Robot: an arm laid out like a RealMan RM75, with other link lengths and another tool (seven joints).
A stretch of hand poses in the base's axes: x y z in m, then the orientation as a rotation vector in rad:
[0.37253, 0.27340, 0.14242, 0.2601, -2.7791, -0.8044]
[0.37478, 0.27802, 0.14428, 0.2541, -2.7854, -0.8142]
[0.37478, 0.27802, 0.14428, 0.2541, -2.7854, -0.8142]
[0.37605, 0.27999, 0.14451, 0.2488, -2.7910, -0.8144]
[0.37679, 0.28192, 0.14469, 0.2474, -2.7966, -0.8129]
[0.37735, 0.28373, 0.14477, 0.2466, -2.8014, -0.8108]
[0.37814, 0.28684, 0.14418, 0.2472, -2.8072, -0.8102]
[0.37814, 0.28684, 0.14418, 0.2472, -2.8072, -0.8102]
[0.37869, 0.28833, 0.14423, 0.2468, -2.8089, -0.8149]
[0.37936, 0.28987, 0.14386, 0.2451, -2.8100, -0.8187]
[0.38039, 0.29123, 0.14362, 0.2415, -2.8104, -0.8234]
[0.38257, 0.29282, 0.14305, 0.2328, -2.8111, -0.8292]
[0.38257, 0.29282, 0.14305, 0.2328, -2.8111, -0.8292]
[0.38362, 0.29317, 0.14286, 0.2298, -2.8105, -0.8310]
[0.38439, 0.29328, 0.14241, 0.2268, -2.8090, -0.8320]
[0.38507, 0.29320, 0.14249, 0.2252, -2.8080, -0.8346]
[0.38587, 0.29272, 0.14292, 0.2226, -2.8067, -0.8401]
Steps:
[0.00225, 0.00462, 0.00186, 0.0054, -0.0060, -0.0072]
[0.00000, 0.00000, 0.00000, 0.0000, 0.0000, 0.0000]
[0.00127, 0.00197, 0.00023, -0.0009, -0.0038, -0.0051]
[0.00074, 0.00193, 0.00018, -0.0018, -0.0045, -0.0024]
[0.00056, 0.00181, 0.00008, -0.0020, -0.0038, -0.0017]
[0.00079, 0.00311, -0.00059, -0.0010, -0.0054, -0.0013]
[0.00000, 0.00000, 0.00000, 0.0000, 0.0000, 0.0000]
[0.00055, 0.00149, 0.00005, 0.0029, -0.0024, -0.0014]
[0.00067, 0.00154, -0.00037, 0.0023, -0.0013, -0.0019]
[0.00103, 0.00136, -0.00024, 0.0028, -0.0003, -0.0030]
[0.00218, 0.00159, -0.00057, 0.0031, 0.0005, -0.0065]
[0.00000, 0.00000, 0.00000, 0.0000, 0.0000, 0.0000]
[0.00105, 0.00035, -0.00019, 0.0010, 0.0010, -0.0019]
[0.00077, 0.00011, -0.00045, 0.0006, 0.0020, -0.0016]
[0.00068, -0.00008, 0.00008, 0.0017, 0.0008, -0.0011]
[0.00080, -0.00048, 0.00043, 0.0036, 0.0008, -0.0020]

